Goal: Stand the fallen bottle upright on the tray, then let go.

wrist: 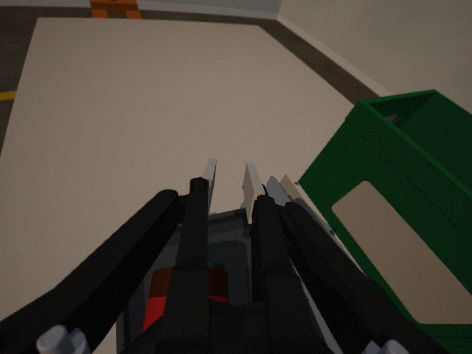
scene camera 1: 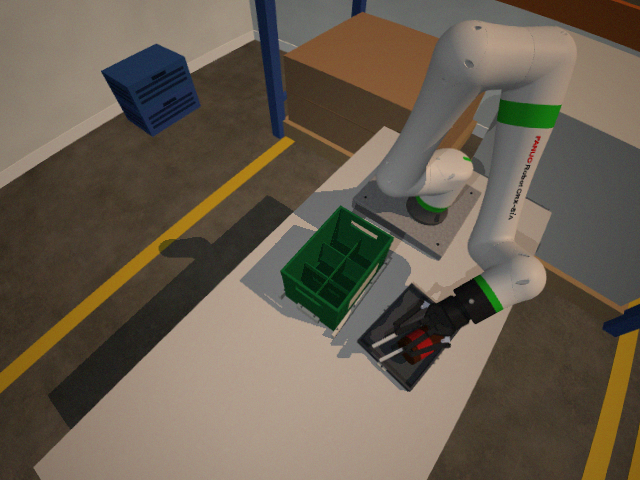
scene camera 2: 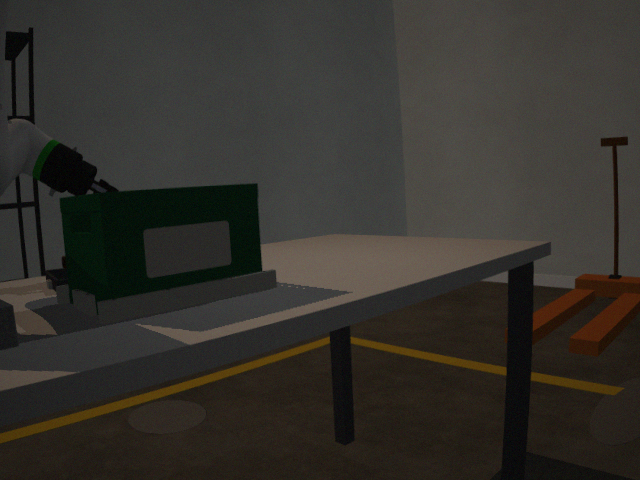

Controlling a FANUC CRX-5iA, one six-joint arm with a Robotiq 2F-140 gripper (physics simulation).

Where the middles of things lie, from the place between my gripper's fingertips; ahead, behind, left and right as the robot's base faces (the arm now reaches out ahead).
Now: the brown bottle (wrist: 160, 280) 120 mm behind my hand, 100 mm to the left of it and 60 mm below it.
